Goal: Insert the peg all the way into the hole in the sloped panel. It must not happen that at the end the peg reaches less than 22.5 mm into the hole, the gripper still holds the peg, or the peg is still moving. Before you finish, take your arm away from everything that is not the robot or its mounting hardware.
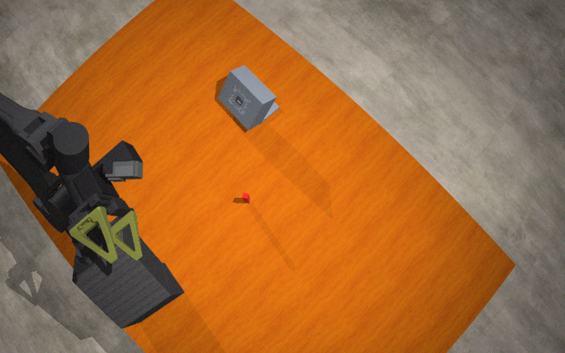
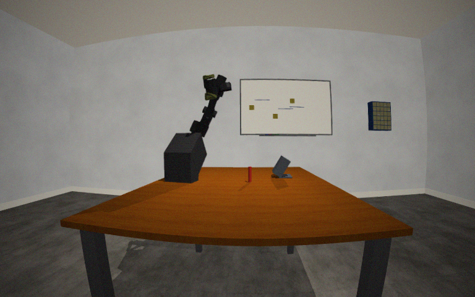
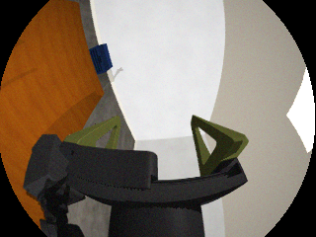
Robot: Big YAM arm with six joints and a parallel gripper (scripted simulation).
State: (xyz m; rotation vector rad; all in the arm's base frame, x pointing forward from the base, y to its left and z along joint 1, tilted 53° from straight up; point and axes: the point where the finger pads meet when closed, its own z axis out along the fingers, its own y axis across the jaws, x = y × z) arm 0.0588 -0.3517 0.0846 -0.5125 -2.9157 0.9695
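My gripper is now 47 cm above the peg, 23 cm short of it and 1 cm to the right of it.
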